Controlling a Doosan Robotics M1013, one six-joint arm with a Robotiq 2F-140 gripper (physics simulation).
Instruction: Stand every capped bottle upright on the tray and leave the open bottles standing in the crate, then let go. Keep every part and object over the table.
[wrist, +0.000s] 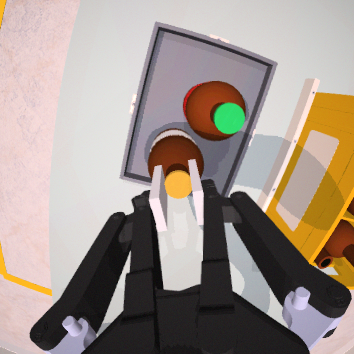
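A brown bottle with a green cap stands upright on the grey tray, toward its right side. My gripper is shut on the neck of a second brown bottle, which has an orange-yellow cap and a pale band. This bottle is upright over the near end of the tray; whether its base touches the tray is hidden. The yellow crate is at the right, partly in view. An open brown bottle shows in it, with its dark mouth visible, and part of another shows at the frame's edge.
A pale rail runs along the crate's side nearest the tray. The pale table has its left edge beside a pinkish floor with a yellow line. The tray's right wall is a short way from the crate.
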